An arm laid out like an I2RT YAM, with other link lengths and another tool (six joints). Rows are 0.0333 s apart.
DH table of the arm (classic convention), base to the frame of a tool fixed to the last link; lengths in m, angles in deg. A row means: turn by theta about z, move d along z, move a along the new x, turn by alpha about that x. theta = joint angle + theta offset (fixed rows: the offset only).
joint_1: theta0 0  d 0.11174  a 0.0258  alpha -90
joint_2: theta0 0  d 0  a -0.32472  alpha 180
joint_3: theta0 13.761  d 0  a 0.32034  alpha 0
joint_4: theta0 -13.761  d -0.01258  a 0.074  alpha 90
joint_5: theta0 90  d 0.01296  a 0  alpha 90
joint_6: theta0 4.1  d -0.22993  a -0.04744  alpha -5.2
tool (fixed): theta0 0  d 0.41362  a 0  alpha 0
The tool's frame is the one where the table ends.
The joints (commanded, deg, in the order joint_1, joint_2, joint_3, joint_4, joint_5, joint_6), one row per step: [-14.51 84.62 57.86 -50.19 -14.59 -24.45]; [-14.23 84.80 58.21 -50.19 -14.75 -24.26]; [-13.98 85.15 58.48 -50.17 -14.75 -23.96]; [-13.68 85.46 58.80 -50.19 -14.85 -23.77]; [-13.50 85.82 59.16 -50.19 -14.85 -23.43]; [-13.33 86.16 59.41 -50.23 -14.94 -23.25]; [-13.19 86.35 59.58 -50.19 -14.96 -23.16]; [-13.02 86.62 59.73 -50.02 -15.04 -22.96]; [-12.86 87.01 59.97 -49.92 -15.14 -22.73]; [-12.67 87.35 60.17 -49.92 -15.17 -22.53]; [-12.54 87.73 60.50 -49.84 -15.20 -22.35]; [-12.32 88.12 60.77 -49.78 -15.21 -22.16]
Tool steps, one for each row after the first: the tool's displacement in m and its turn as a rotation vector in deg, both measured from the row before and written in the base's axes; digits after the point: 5 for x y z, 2 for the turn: [0.00205 0.00164 0.00127 0.16 -0.17 0.14]; [0.00171 0.00120 -0.00015 0.10 0.12 -0.03]; [0.00176 0.00168 0.00040 0.15 0.02 0.14]; [0.00216 0.00077 0.00027 0.09 0.07 -0.14]; [0.00132 0.00105 -0.00016 0.16 0.14 0.02]; [0.00113 0.00065 0.00002 0.04 -0.01 0.06]; [0.00166 0.00097 -0.00039 0.12 -0.03 0.00]; [0.00189 0.00096 -0.00047 0.17 0.07 -0.03]; [0.00119 0.00106 -0.00054 0.11 0.17 0.01]; [0.00225 0.00048 -0.00008 0.07 0.00 -0.03]; [0.00180 0.00105 -0.00048 0.07 0.10 0.04]
